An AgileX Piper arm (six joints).
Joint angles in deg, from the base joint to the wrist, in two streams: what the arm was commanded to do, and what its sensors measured. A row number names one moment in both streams.
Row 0, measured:
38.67, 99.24, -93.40, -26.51, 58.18, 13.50
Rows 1 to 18, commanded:
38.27, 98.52, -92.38, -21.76, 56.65, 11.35
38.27, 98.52, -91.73, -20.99, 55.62, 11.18
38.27, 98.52, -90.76, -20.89, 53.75, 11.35
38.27, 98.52, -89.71, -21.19, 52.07, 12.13
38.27, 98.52, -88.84, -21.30, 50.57, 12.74
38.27, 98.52, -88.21, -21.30, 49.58, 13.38
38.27, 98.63, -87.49, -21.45, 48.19, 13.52
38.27, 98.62, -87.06, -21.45, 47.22, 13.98
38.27, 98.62, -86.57, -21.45, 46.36, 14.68
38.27, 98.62, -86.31, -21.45, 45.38, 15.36
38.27, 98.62, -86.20, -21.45, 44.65, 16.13
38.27, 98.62, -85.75, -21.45, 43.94, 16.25
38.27, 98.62, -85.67, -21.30, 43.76, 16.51
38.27, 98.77, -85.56, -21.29, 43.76, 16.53
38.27, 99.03, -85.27, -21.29, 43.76, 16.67
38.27, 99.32, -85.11, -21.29, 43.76, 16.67
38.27, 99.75, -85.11, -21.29, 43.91, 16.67
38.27, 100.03, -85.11, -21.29, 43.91, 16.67
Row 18, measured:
38.67, 99.35, -85.56, -21.42, 44.46, 16.23
